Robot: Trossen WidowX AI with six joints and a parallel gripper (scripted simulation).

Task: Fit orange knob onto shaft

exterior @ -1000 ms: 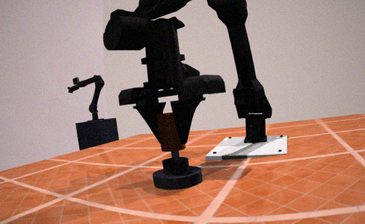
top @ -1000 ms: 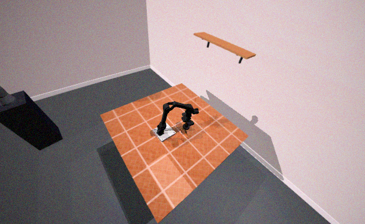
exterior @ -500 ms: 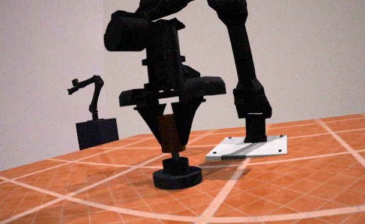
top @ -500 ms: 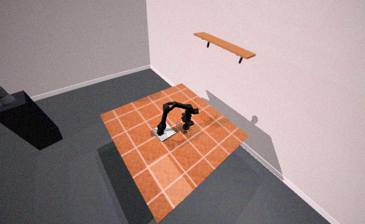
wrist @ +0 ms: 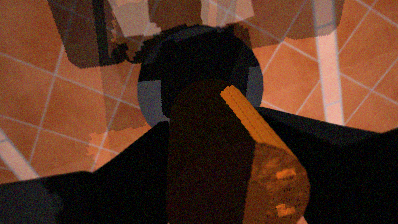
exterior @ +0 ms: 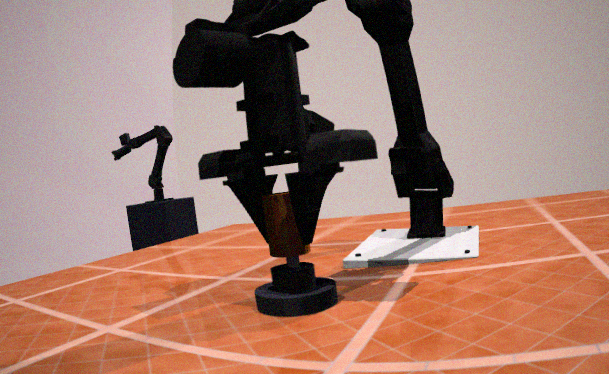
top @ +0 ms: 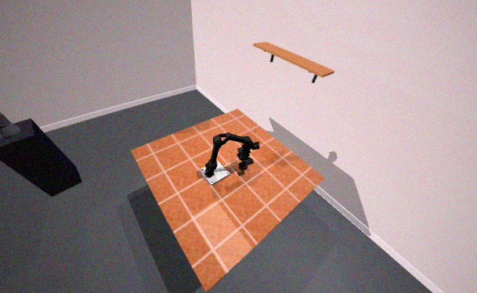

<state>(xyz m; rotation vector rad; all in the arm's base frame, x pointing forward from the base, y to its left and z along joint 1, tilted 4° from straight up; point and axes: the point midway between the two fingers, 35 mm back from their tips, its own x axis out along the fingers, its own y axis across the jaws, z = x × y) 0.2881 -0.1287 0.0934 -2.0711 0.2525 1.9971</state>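
Now: gripper tip 4 cm above the round pedestal. Also, from my gripper tip: orange knob 3 cm above.
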